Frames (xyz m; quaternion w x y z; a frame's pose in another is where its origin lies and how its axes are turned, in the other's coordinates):
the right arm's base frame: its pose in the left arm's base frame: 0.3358 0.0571 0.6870 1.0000 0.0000 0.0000 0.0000
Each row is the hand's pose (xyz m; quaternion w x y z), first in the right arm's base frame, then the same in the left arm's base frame.
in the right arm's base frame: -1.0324 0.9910 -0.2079 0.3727 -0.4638 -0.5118 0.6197
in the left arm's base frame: -0.6966 1.0481 0.4791 0.3727 -0.4638 -0.5118 0.6197
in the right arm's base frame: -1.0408 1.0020 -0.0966 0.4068 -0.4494 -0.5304 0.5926
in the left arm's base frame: -0.7050 1.0591 0.5904 0.4068 -0.4494 -0.5304 0.5926
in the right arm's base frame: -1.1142 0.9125 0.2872 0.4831 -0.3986 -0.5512 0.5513
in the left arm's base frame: -0.7784 0.9696 0.9742 0.4831 -0.3986 -0.5512 0.5513
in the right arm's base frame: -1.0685 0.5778 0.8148 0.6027 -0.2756 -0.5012 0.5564
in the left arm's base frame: -0.7327 0.6349 1.5018 0.6027 -0.2756 -0.5012 0.5564
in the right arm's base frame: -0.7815 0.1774 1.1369 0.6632 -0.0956 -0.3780 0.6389
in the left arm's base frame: -0.4457 0.2345 1.8239 0.6632 -0.0956 -0.3780 0.6389
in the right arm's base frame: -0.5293 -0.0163 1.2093 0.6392 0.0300 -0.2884 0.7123
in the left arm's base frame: -0.1935 0.0408 1.8963 0.6392 0.0300 -0.2884 0.7123
